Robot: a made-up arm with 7 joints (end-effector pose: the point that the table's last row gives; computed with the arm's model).
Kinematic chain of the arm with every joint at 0, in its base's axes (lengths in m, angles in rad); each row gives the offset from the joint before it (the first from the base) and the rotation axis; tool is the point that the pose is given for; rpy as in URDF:
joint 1: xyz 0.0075 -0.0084 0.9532 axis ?
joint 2: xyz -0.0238 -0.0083 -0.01 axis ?
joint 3: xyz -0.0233 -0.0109 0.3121 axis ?
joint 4: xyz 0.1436 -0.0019 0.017 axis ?
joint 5: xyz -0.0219 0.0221 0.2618 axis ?
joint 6: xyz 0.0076 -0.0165 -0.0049 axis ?
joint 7: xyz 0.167 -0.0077 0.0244 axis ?
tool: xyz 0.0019 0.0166 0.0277 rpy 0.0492 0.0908 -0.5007
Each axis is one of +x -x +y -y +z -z.
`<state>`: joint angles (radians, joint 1 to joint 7).
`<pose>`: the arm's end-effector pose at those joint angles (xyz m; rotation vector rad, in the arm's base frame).
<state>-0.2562 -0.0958 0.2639 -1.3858 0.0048 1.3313 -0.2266</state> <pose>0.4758 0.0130 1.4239 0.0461 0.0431 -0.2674</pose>
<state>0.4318 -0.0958 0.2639 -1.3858 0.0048 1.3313 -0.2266</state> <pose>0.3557 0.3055 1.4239 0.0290 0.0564 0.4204</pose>
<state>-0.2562 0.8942 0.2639 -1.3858 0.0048 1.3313 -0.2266</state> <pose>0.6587 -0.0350 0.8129 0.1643 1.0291 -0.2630</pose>
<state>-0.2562 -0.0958 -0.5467 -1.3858 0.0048 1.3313 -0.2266</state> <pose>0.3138 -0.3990 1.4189 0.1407 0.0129 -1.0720</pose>
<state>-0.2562 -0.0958 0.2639 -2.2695 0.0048 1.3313 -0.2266</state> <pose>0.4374 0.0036 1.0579 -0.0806 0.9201 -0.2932</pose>
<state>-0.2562 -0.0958 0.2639 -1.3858 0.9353 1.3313 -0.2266</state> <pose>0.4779 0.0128 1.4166 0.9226 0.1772 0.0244</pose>
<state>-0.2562 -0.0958 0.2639 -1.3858 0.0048 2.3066 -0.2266</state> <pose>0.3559 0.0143 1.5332 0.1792 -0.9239 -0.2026</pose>
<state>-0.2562 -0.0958 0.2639 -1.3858 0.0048 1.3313 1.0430</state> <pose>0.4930 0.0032 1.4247 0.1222 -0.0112 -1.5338</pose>
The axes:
joint 1: +z
joint 2: +y
joint 3: +z
joint 4: -y
joint 5: +z
joint 6: -y
joint 7: -z

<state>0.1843 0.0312 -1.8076 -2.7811 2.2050 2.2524 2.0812</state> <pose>-0.1240 -0.2175 0.9033 -0.8148 -0.6132 0.0090</pose>
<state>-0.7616 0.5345 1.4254 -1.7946 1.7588 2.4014 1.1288</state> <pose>0.4803 0.1307 1.0471 1.1884 1.9981 -1.7282</pose>
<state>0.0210 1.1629 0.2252 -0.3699 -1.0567 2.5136 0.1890</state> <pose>0.6258 0.1737 1.1200 -0.3214 -1.0672 -0.1197</pose>
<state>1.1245 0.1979 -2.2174 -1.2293 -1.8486 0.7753 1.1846</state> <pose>0.2274 -0.4510 1.5454 1.7079 0.4425 1.6649</pose>
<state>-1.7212 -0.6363 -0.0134 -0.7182 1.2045 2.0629 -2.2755</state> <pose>-0.0918 0.1318 1.6471 -1.8785 -0.8277 0.6121</pose>
